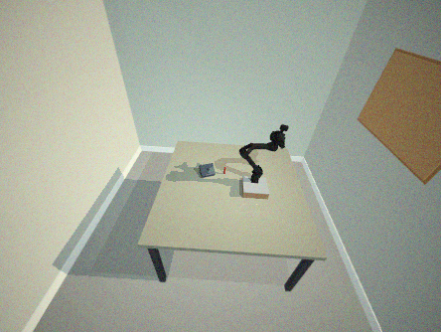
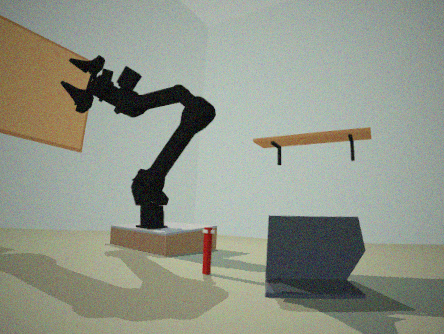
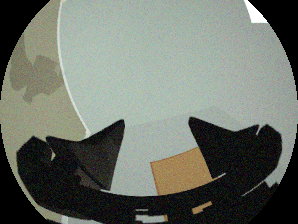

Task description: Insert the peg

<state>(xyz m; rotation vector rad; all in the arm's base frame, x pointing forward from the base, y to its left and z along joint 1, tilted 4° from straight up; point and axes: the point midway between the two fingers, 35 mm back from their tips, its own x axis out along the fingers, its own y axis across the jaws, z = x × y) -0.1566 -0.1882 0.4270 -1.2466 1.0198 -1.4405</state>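
My gripper tip is 450 mm short of the red peg, 150 mm to the right of it and 420 mm above it. The rest, counted from my gripper tip: grey sloped panel (610 mm ahead, 190 mm to the left, 420 mm below).
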